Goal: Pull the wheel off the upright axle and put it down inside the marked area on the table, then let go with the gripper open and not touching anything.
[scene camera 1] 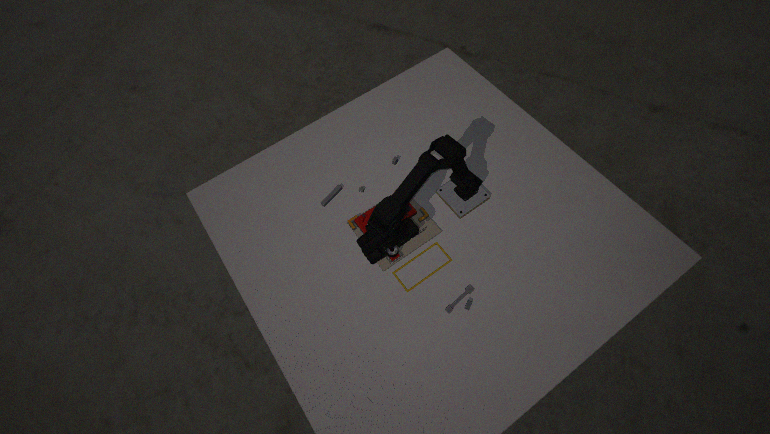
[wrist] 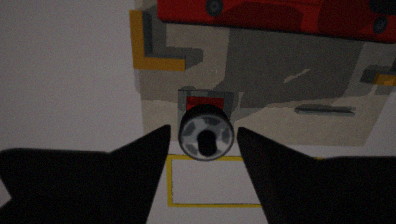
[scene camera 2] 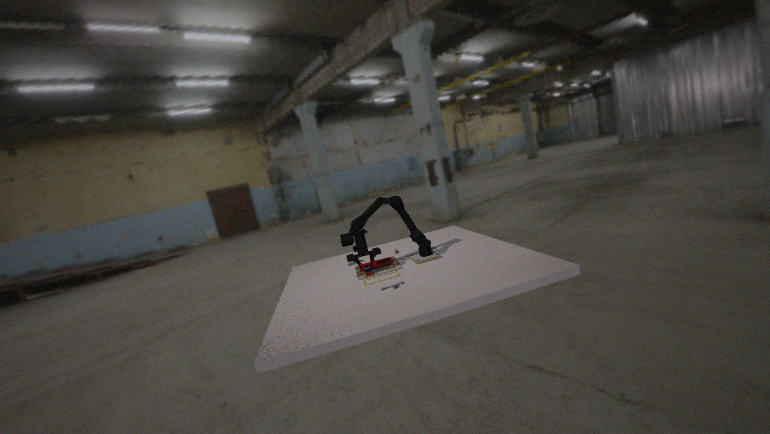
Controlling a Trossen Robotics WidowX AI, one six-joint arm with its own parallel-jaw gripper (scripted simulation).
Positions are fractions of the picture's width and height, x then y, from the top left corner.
Observation:
I see my gripper (scene camera 1: 0.51,0.58), a wheel (wrist: 0.51,0.52) and a beige base plate (scene camera 1: 0.56,0.53).
My gripper shows as well in the wrist view (wrist: 0.52,0.59). The beige base plate also shows in the wrist view (wrist: 0.75,0.40).

